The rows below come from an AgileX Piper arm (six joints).
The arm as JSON. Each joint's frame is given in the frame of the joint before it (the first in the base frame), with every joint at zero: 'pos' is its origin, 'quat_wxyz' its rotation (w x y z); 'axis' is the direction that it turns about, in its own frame. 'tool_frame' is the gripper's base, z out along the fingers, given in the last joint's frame.
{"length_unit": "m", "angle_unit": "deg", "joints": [
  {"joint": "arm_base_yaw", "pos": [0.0, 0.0, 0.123], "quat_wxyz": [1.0, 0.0, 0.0, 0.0], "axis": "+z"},
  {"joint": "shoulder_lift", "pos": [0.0, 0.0, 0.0], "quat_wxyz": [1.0, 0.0, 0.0, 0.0], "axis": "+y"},
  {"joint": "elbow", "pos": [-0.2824, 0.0, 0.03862], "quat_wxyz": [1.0, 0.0, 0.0, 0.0], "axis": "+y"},
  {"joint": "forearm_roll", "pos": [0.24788, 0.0, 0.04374], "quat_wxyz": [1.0, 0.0, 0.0, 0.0], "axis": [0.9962, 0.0, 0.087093]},
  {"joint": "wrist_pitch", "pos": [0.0, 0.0, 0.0], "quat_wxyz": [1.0, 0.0, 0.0, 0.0], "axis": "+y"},
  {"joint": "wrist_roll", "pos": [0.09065, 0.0, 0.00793], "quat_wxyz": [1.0, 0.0, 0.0, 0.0], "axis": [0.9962, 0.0, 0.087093]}
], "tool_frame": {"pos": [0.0, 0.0, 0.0], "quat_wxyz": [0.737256, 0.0, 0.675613, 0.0]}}
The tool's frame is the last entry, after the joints.
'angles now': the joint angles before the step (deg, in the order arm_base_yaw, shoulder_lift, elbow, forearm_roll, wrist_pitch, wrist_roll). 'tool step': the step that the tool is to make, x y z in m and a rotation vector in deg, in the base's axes. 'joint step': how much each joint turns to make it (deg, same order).
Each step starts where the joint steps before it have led.
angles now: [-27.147, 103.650, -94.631, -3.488, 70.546, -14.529]
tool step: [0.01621, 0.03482, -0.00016, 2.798, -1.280, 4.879]
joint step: [5.097, 0.000, 0.001, 3.083, 0.000, 0.000]
